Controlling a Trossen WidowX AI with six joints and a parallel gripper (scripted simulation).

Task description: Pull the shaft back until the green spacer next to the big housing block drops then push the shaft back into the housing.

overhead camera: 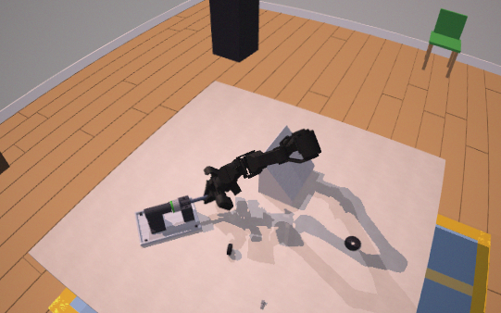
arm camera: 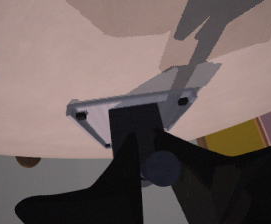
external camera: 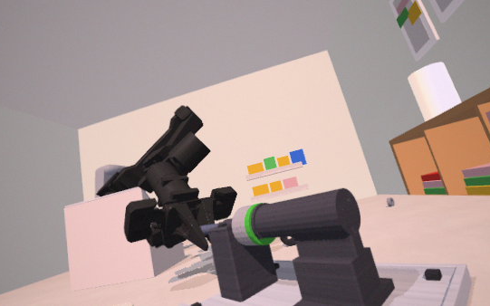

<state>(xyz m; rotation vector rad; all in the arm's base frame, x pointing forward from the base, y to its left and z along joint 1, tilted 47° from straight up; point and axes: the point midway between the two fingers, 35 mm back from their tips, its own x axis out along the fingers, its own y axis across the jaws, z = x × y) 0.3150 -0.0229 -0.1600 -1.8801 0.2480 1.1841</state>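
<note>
My gripper tip is now 40 mm short of the shaft, 20 mm to the left of it and 20 mm below it. From my gripper tip the other things lie so: green spacer 90 mm ahead, 70 mm to the right, 20 mm above; dark ring 180 mm to the left, 90 mm ahead, 40 mm below.
</note>
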